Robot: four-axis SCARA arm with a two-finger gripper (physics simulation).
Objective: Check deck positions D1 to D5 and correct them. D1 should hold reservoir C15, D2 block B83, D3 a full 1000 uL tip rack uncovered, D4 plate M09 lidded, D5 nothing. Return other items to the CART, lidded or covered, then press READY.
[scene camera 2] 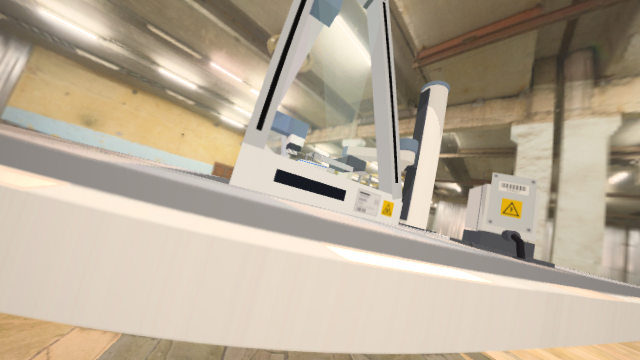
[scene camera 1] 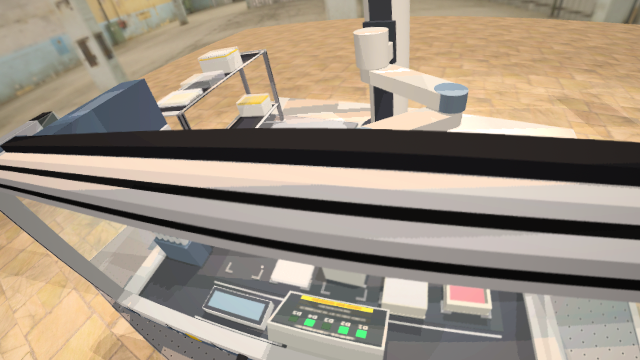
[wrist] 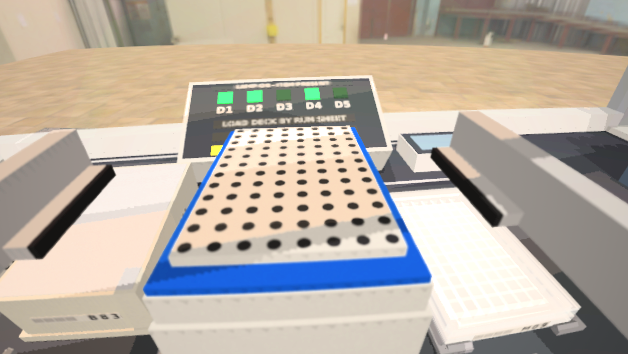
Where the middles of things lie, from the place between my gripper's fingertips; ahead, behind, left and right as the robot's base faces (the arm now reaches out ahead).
I see the READY button box (scene camera 2: 474,198) 250 mm behind my hand, 520 mm to the left of it and 120 mm below it.
